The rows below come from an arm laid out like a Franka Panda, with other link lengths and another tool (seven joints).
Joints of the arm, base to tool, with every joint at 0 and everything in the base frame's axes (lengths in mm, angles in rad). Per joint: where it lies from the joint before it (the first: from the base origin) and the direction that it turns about. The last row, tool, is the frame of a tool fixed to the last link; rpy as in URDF.
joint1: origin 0 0 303.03 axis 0 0 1
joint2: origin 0 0 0 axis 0 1 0
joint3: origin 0 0 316 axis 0 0 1
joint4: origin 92.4 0 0 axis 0 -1 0
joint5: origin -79.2 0 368.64 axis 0 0 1
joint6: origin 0 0 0 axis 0 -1 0
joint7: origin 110 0 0 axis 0 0 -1
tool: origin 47 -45 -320.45 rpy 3.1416 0.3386 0.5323
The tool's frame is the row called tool.
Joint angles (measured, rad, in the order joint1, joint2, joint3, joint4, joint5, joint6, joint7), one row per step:
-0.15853 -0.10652 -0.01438 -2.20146 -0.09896 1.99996 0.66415
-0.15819 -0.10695 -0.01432 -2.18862 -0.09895 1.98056 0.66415
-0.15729 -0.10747 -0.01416 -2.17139 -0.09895 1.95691 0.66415
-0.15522 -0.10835 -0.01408 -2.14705 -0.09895 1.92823 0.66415
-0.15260 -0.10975 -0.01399 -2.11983 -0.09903 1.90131 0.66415
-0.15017 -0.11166 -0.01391 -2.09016 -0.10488 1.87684 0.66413
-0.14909 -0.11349 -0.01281 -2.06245 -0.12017 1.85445 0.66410
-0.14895 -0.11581 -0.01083 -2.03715 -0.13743 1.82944 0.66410
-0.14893 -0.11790 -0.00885 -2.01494 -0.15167 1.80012 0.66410
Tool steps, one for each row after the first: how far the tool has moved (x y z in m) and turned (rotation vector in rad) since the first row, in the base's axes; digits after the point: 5 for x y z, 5 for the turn. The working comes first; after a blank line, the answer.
Tool pose at each row, in the base's axes (x y z in m, rotation vector in rad; the steps are taken from these numbers as rounded here):
0.48650 -0.17406 0.18721 3.00099 -0.41636 -0.66493
0.48577 -0.17419 0.19154 2.99827 -0.41796 -0.67406
0.48555 -0.17417 0.19757 2.99541 -0.41920 -0.68275
0.48674 -0.17393 0.20661 2.99309 -0.41972 -0.68761
0.48959 -0.17364 0.21744 2.99242 -0.41959 -0.68461
0.49387 -0.17514 0.23040 2.98831 -0.41746 -0.67237
0.49756 -0.17924 0.24355 2.97535 -0.41243 -0.65836
0.49912 -0.18371 0.25596 2.95876 -0.40813 -0.65077
0.49782 -0.18719 0.26630 2.94238 -0.40631 -0.65505

-0.00073 -0.00013 0.00433 0.00011 0.00611 -0.00126
-0.00095 -0.00011 0.01036 -0.00001 0.01200 -0.00224
0.00024 0.00013 0.01940 -0.00074 0.01550 -0.00260
0.00309 0.00042 0.03023 -0.00226 0.01390 -0.00226
0.00737 -0.00108 0.04319 -0.00971 0.00779 0.00034
0.01106 -0.00518 0.05634 -0.02590 0.00304 0.00598
0.01262 -0.00965 0.06875 -0.04360 0.00303 0.01120
0.01132 -0.01313 0.07909 -0.05767 0.01008 0.01408

